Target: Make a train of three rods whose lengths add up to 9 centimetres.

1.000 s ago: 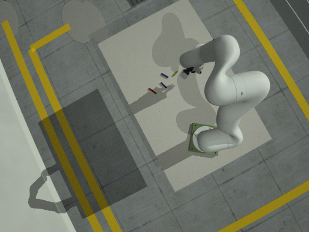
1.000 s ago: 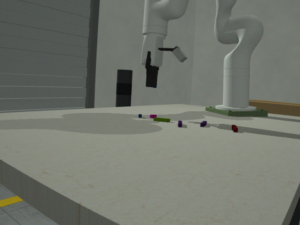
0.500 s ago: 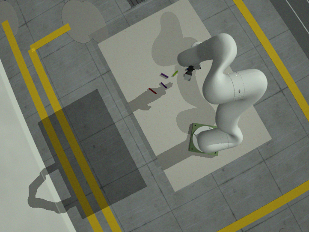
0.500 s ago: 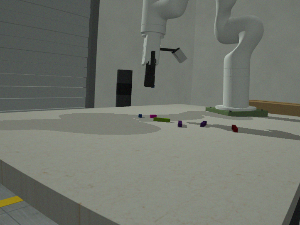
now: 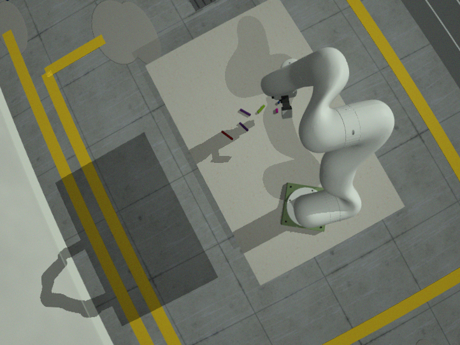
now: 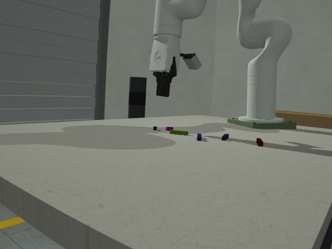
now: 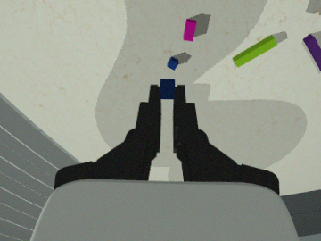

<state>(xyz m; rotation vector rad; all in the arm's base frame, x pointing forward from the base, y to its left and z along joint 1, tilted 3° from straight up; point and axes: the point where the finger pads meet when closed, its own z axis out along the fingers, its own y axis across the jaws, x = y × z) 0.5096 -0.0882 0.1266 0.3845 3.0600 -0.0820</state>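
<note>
My hand is 1 cm past the magenta rod, 2 cm to the right of it and 12 cm above it. Round my hand: lime rod (3 cm ahead, 9 cm to the left, 12 cm below); red rod (3 cm behind, 31 cm to the left, 12 cm below).
</note>
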